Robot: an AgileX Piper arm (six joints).
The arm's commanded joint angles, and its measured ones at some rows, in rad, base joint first. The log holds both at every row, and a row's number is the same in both.
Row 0, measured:
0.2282 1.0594 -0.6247 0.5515 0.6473 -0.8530
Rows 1 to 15, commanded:
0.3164 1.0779 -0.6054 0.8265 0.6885 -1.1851
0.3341 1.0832 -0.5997 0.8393 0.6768 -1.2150
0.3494 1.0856 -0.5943 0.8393 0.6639 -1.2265
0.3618 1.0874 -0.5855 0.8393 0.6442 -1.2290
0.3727 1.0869 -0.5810 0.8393 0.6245 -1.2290
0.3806 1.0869 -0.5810 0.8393 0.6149 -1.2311
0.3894 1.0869 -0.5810 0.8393 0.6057 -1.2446
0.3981 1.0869 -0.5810 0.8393 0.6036 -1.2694
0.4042 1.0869 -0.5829 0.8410 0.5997 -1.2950
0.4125 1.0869 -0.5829 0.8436 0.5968 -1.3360
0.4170 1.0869 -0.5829 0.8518 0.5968 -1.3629
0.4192 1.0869 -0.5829 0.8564 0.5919 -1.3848
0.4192 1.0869 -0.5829 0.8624 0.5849 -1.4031
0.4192 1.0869 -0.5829 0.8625 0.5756 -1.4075
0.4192 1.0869 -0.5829 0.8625 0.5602 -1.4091
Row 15, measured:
0.4139 1.0865 -0.5867 0.8442 0.5977 -1.3531
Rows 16 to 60, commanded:
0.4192 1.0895 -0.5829 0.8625 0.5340 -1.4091
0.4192 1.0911 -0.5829 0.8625 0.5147 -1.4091
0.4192 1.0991 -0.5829 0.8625 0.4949 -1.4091
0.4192 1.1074 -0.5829 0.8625 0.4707 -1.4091
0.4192 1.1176 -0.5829 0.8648 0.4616 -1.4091
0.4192 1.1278 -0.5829 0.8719 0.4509 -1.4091
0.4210 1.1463 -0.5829 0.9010 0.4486 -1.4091
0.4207 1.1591 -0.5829 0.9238 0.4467 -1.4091
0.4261 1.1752 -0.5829 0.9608 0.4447 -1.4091
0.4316 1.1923 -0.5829 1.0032 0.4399 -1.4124
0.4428 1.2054 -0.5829 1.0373 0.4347 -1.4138
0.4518 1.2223 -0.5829 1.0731 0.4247 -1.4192
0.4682 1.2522 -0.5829 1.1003 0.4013 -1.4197
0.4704 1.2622 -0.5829 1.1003 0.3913 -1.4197
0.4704 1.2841 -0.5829 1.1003 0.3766 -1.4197
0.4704 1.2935 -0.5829 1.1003 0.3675 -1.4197
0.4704 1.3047 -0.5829 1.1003 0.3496 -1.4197
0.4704 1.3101 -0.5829 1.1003 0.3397 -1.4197
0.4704 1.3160 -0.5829 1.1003 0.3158 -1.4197
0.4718 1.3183 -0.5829 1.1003 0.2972 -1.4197
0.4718 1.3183 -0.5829 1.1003 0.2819 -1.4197
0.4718 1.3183 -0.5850 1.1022 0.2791 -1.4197
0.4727 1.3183 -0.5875 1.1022 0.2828 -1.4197
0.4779 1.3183 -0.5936 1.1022 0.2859 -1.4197
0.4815 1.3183 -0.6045 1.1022 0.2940 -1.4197
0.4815 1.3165 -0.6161 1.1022 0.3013 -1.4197
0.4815 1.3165 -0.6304 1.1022 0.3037 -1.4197
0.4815 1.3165 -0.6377 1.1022 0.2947 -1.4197
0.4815 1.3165 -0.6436 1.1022 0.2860 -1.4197
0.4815 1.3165 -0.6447 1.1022 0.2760 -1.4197
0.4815 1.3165 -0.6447 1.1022 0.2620 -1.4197
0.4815 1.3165 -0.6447 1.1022 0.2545 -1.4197
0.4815 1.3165 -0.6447 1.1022 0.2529 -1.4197
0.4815 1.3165 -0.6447 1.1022 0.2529 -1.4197
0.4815 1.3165 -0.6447 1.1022 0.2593 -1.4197
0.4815 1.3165 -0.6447 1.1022 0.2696 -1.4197
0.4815 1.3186 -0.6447 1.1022 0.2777 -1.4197
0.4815 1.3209 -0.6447 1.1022 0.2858 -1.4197
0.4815 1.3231 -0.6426 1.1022 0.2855 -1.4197
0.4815 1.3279 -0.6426 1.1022 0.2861 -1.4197
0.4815 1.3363 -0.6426 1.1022 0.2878 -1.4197
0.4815 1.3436 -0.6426 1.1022 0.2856 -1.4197
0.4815 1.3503 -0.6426 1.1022 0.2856 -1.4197
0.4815 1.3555 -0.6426 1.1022 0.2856 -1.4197
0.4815 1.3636 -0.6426 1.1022 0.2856 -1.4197
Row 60, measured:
0.4805 1.3402 -0.6410 1.1032 0.2802 -1.4196
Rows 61 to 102, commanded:
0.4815 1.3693 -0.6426 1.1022 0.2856 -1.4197
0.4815 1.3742 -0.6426 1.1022 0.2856 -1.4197
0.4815 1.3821 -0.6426 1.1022 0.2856 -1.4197
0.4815 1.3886 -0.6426 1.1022 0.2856 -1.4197
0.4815 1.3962 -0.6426 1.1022 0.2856 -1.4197
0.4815 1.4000 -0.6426 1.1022 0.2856 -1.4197
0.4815 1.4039 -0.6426 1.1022 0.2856 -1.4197
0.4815 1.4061 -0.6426 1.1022 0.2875 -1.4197
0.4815 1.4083 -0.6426 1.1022 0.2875 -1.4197
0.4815 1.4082 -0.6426 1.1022 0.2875 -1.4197
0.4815 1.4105 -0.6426 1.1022 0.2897 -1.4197
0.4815 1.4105 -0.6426 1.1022 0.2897 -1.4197
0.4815 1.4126 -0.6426 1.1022 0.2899 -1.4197
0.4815 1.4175 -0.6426 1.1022 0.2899 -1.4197
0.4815 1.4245 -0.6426 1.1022 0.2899 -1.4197
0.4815 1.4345 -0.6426 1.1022 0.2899 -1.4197
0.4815 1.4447 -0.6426 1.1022 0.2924 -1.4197
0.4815 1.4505 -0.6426 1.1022 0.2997 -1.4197
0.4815 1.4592 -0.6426 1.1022 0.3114 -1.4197
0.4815 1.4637 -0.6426 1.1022 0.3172 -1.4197
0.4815 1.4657 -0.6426 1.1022 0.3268 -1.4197
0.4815 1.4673 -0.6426 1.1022 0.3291 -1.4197
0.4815 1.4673 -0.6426 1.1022 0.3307 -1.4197
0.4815 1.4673 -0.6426 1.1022 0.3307 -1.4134
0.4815 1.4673 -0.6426 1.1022 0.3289 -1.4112
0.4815 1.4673 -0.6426 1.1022 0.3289 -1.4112
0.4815 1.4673 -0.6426 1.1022 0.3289 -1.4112
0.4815 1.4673 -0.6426 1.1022 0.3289 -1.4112
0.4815 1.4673 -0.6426 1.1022 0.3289 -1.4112
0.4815 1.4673 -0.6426 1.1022 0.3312 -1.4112
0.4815 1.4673 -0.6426 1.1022 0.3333 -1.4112
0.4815 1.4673 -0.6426 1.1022 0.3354 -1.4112
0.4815 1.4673 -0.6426 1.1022 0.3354 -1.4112
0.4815 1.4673 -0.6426 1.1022 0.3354 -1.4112
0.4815 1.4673 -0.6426 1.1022 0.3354 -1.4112
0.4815 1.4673 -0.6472 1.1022 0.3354 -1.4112
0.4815 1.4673 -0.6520 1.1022 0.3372 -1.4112
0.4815 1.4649 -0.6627 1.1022 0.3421 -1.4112
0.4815 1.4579 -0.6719 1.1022 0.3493 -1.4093
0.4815 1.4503 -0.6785 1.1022 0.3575 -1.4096
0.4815 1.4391 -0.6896 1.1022 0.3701 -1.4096
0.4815 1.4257 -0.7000 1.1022 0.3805 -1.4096
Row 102, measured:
0.4805 1.4678 -0.6590 1.0971 0.3398 -1.4125
